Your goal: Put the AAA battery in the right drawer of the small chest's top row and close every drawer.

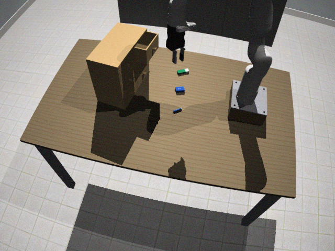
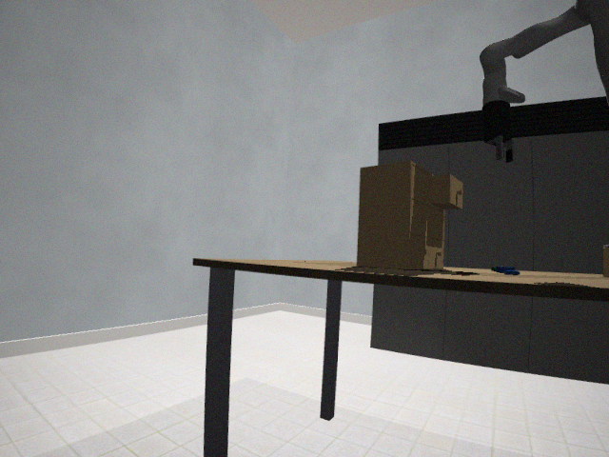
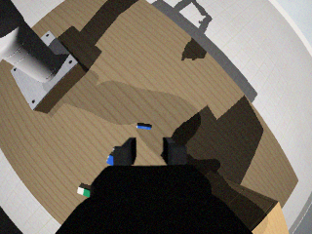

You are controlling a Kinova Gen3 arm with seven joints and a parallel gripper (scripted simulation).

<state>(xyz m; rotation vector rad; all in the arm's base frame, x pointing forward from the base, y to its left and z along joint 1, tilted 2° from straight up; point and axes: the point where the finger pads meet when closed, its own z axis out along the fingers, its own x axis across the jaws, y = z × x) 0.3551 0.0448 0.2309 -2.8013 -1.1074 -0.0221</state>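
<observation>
Right now my hand is 33 cm above the AAA battery, 3 cm to the right of it and 1 cm past it. The rest, counted from my hand: blue block 32 cm below, 11 cm to the right, 2 cm behind; then green-and-white block 33 cm below, 25 cm to the right, 1 cm behind.
</observation>
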